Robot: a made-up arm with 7 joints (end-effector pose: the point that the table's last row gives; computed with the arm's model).
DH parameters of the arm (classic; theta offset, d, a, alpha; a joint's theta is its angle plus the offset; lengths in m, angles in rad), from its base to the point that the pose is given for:
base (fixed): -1.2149 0 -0.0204 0
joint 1: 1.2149 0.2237 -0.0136 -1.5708
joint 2: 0 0.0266 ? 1.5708
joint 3: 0 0.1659 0.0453 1.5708
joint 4: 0 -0.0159 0.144 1.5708
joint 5: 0 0.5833 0.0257 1.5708
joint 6: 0 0.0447 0.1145 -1.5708
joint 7: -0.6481 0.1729 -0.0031 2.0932
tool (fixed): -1.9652 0.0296 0 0
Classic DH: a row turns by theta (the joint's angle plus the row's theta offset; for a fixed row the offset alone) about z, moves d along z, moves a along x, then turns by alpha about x.
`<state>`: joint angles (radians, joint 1 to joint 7).
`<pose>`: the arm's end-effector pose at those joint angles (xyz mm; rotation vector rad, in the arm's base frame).
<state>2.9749 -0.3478 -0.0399 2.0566 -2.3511 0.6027 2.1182</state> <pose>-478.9 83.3 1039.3 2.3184 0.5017 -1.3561</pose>
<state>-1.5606 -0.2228 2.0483 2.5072 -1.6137 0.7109 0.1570</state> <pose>399.1 401.5 993.2 -0.0552 2.9190 -0.1880</pose>
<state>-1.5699 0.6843 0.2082 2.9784 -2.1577 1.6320 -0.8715</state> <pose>-105.8 -521.4 867.7 -2.5043 0.2290 -0.6060</pose>
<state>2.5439 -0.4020 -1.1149 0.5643 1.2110 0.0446 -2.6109</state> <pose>62.1 673.9 -20.7 1.7958 -0.8374 0.9293</pose>
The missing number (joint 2, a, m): 0.0254
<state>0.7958 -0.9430 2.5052 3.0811 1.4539 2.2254 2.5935</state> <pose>-335.8 -579.5 651.0 0.2065 -1.3265 0.7701</pose>
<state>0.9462 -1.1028 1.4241 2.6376 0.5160 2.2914 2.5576</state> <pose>-686.2 -291.5 470.0 0.6604 -0.8260 -1.2184</pose>
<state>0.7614 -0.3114 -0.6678 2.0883 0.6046 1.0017 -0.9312</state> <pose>444.0 35.5 1005.6 1.3678 -2.0424 -0.6552</pose>
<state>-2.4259 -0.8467 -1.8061 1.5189 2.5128 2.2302 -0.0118</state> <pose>-102.3 722.0 471.2 -0.1604 2.5015 0.0208</pose>
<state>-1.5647 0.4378 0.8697 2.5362 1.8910 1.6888 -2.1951</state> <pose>313.8 -392.8 949.1 -1.7663 2.3407 -0.6550</pose>
